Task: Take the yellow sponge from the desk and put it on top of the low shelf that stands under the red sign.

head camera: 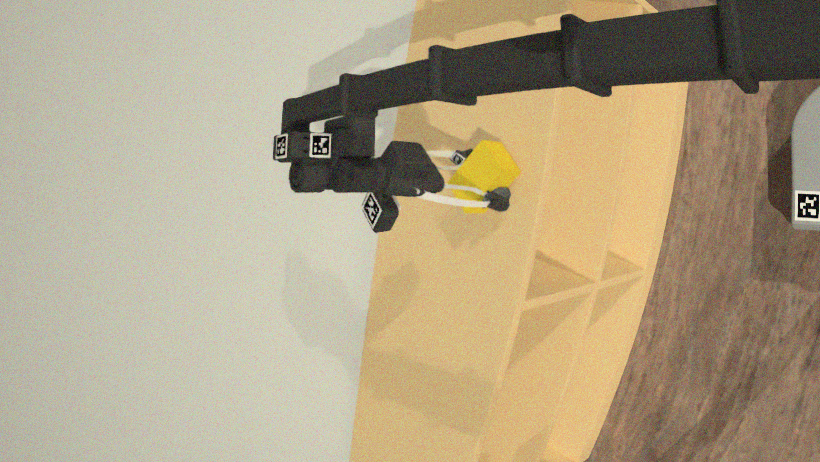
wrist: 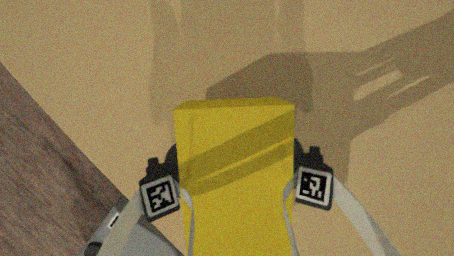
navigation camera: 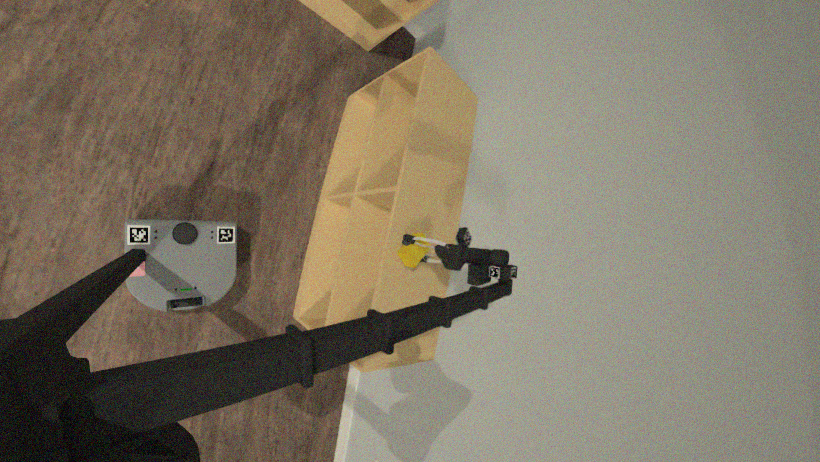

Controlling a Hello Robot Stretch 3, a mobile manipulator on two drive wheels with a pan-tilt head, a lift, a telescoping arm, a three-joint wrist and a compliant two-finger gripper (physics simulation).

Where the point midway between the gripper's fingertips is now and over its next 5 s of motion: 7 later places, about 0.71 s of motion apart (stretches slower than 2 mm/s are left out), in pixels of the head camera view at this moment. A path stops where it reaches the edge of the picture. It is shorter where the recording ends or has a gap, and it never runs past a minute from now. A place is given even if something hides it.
My gripper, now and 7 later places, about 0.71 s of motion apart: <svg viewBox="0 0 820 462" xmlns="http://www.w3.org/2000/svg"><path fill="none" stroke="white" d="M495 179L496 179L493 179L463 177L435 176L431 175L468 174L531 174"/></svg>
